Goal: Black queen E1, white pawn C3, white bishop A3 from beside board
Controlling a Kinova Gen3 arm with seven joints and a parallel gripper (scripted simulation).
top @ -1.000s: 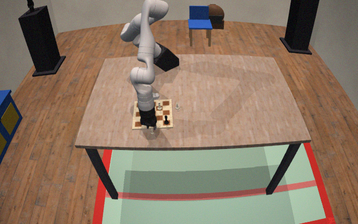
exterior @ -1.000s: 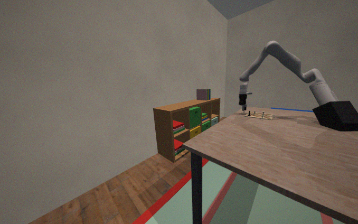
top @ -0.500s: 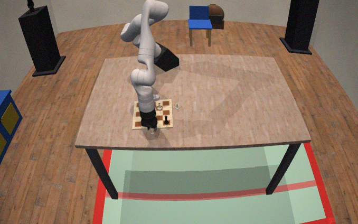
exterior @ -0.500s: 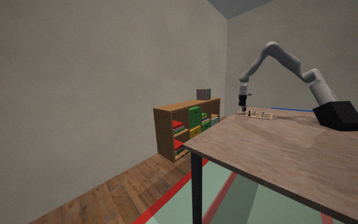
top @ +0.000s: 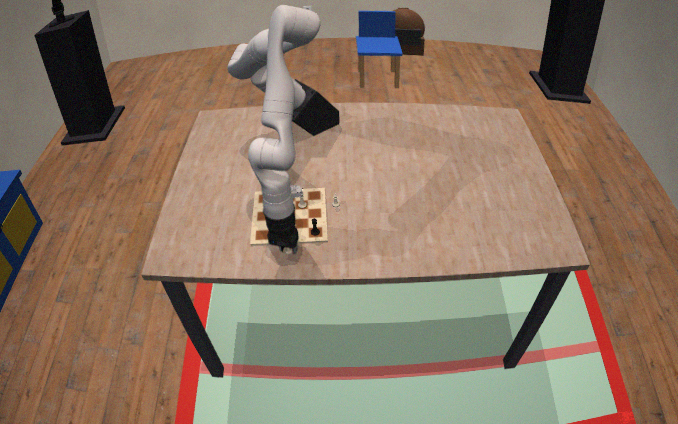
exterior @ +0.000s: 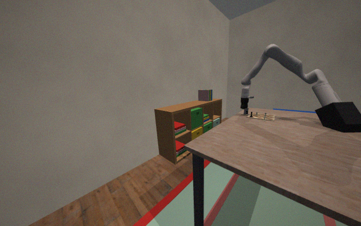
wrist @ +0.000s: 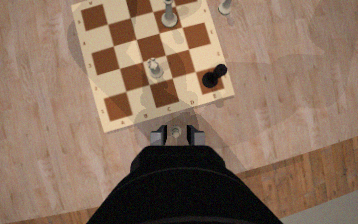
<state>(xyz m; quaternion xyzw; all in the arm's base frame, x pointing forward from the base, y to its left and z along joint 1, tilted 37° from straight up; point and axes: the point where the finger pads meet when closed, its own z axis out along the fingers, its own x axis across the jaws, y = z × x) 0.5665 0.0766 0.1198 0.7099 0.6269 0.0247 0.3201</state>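
My hand is 1 cm above the white pawn. Round my hand: black queen: 7 cm behind, 7 cm to the left, 1 cm above; chessboard: 14 cm behind, 1 cm to the right, 2 cm below.
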